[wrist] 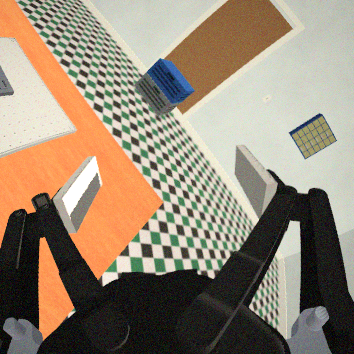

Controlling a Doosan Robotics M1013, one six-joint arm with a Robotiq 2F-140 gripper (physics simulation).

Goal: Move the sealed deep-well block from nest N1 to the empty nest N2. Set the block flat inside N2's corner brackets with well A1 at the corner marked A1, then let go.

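Frame: origin at the arm's base, x ahead, y left, z up, level; centimetres.
Seen in the pictures: gripper, fingertip midpoint: (165, 164).
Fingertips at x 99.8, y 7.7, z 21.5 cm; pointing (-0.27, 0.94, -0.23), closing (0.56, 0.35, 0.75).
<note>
A point is followed by its place in that frame.
My gripper (165, 164) @(x 99.8, y 7.7, z 21.5 cm) is open, its two grey finger pads wide apart, with nothing between them. It is above the edge of an orange table top (117, 175) @(x 96.2, y 34.9, z -9.0 cm) and the checkered floor. A white perforated board (37, 107) @(x 70.6, y 25.7, z -7.8 cm) lies on the orange table at the left. Part of a grey object (4, 84) @(x 63.1, y 20.0, z -6.4 cm) shows on the board at the left edge of the view; I cannot tell what it is. The sealed deep-well block and the nests N1 and N2 cannot be made out in the wrist view.
A blue and grey box-shaped object (165, 86) stands by the wall on the checkered floor (145, 145). A brown door or panel (230, 45) with a pale frame is on the pale wall (225, 115). A blue-edged gridded panel (313, 136) is on the wall at the right.
</note>
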